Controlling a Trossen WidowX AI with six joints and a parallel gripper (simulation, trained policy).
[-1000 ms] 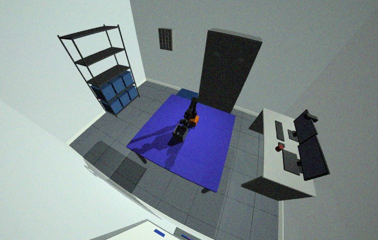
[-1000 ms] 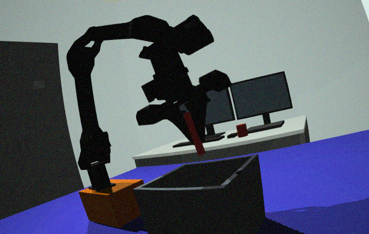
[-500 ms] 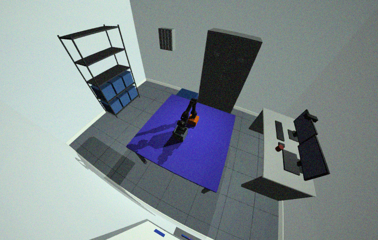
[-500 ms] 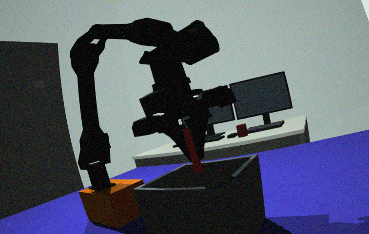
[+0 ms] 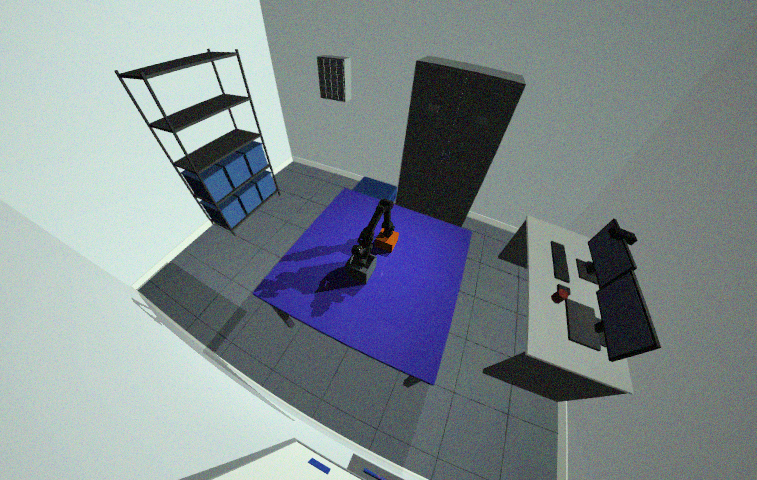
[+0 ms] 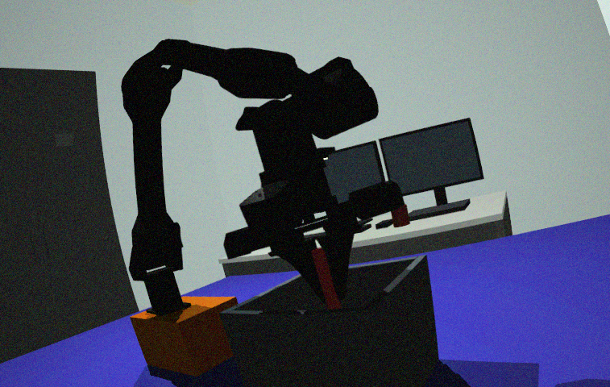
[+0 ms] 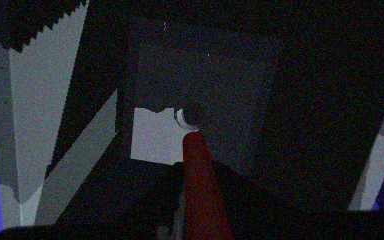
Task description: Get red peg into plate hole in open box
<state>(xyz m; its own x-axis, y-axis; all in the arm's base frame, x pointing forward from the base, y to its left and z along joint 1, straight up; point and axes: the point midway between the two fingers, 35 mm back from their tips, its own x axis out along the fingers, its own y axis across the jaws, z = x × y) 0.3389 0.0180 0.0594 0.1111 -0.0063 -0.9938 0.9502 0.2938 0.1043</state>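
Right now the red peg is 2 cm above my gripper tip.
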